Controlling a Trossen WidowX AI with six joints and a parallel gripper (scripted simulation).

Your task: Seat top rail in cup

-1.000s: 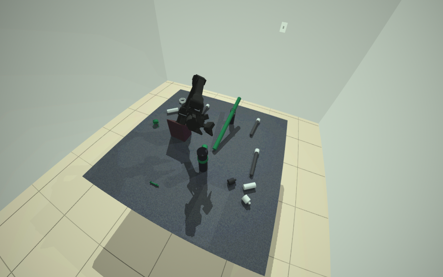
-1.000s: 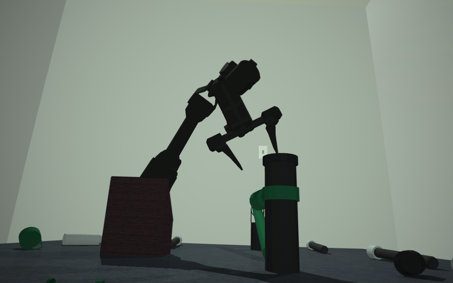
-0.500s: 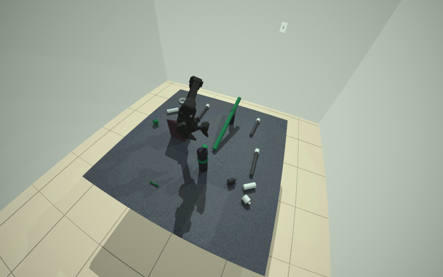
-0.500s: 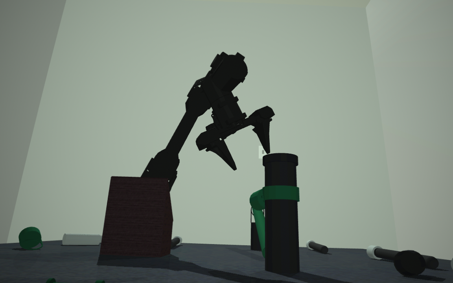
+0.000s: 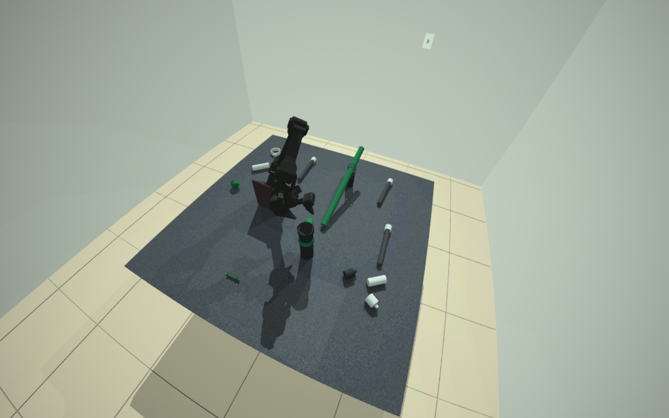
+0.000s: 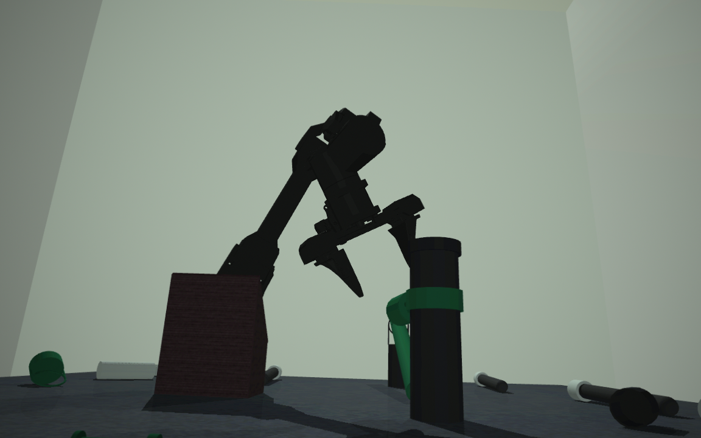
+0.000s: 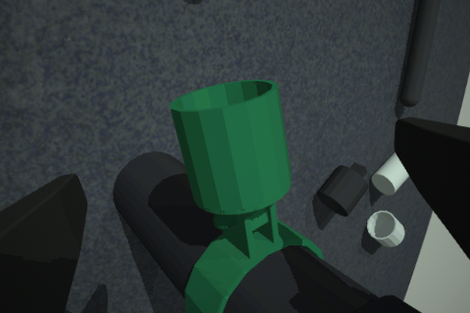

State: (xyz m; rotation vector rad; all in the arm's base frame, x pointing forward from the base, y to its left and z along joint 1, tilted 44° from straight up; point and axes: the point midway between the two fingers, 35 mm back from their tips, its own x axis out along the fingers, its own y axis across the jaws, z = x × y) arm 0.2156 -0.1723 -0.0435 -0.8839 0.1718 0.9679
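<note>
My gripper tip is 30 mm short of the band, 50 mm to the left of it and 30 mm above it. Round my gripper tip: white cylinder (380 mm ahead, 120 mm to the right, 150 mm below); green cap (520 mm behind, 170 mm to the left, 150 mm below); black fitting (270 mm ahead, 120 mm to the right, 150 mm below).
</note>
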